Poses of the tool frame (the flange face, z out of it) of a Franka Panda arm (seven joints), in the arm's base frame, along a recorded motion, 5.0 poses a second.
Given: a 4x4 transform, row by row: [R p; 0 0 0 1], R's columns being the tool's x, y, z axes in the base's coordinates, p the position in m. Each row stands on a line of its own.
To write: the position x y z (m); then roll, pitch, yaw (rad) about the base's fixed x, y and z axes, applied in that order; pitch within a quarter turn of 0, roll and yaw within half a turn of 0. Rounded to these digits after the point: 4 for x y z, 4 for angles.
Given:
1:
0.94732, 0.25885, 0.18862, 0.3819
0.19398, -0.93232, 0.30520, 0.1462
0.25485, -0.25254, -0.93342, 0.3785
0, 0, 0, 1
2:
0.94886, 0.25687, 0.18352, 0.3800
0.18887, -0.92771, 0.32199, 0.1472
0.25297, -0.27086, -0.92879, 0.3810
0, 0, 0, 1
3:
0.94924, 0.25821, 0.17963, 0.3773
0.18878, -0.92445, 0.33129, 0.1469
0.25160, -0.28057, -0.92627, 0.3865
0, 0, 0, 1
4:
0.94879, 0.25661, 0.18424, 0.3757
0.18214, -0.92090, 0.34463, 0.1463
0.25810, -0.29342, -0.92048, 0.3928
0, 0, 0, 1
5:
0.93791, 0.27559, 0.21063, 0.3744
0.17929, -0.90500, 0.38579, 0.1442
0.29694, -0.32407, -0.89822, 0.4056
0, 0, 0, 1
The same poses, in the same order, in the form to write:
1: 0.3819, 0.1462, 0.3785, -2.8774, -0.2577, 0.2020
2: 0.3800, 0.1472, 0.3810, -2.8578, -0.2557, 0.1965
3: 0.3773, 0.1469, 0.3865, -2.8475, -0.2543, 0.1963
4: 0.3757, 0.1463, 0.3928, -2.8330, -0.2611, 0.1897
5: 0.3744, 0.1442, 0.4056, -2.7953, -0.3015, 0.1889
